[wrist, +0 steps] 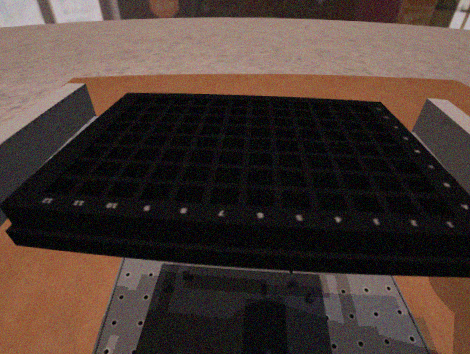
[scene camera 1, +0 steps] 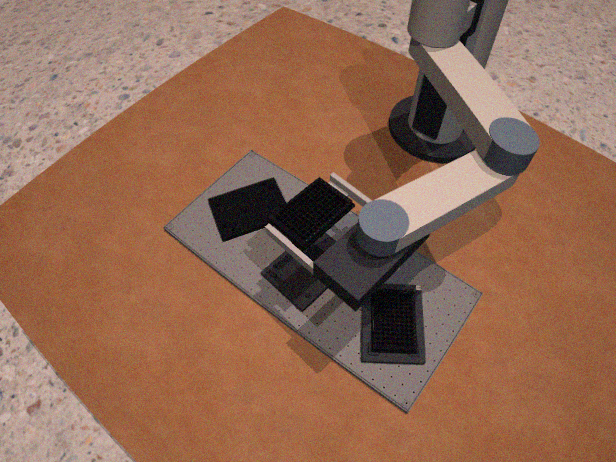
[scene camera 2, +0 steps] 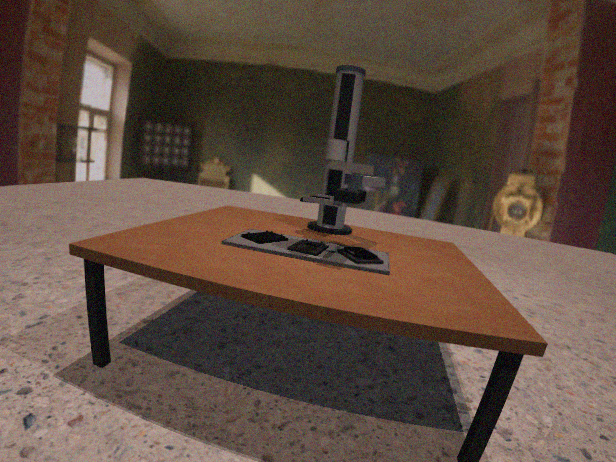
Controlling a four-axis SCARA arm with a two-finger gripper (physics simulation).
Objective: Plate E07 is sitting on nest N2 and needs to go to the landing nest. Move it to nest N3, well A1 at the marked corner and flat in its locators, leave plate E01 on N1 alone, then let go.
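Note:
Plate E07 (scene camera 1: 315, 210) (wrist: 240, 160), black, is held level between the fingers of my gripper (scene camera 1: 300, 201) (scene camera 2: 311, 198) (wrist: 250, 109), high above the baseplate. Its number row runs along the near edge in the wrist view, 12 at left. In scene camera 1 it overlaps the right side of nest N3 (scene camera 1: 245, 210) (scene camera 2: 264, 237), whose marked corner is hidden. N3 bears no plate. Nest N2 (scene camera 1: 295, 282) (scene camera 2: 307, 247) is empty; a dark nest, N2 by its place, shows below the plate in the wrist view. Plate E01 (scene camera 1: 395, 320) (scene camera 2: 361, 254) sits on nest N1 (scene camera 1: 392, 358).
The nests stand on a grey perforated baseplate (scene camera 1: 450, 315) (scene camera 2: 382, 267) (wrist: 115, 310) on an orange-brown table (scene camera 1: 150, 300) (scene camera 2: 200, 270). The arm's column base (scene camera 1: 432, 130) (scene camera 2: 330, 227) stands behind the baseplate. The arm's shadow falls over the baseplate around N2.

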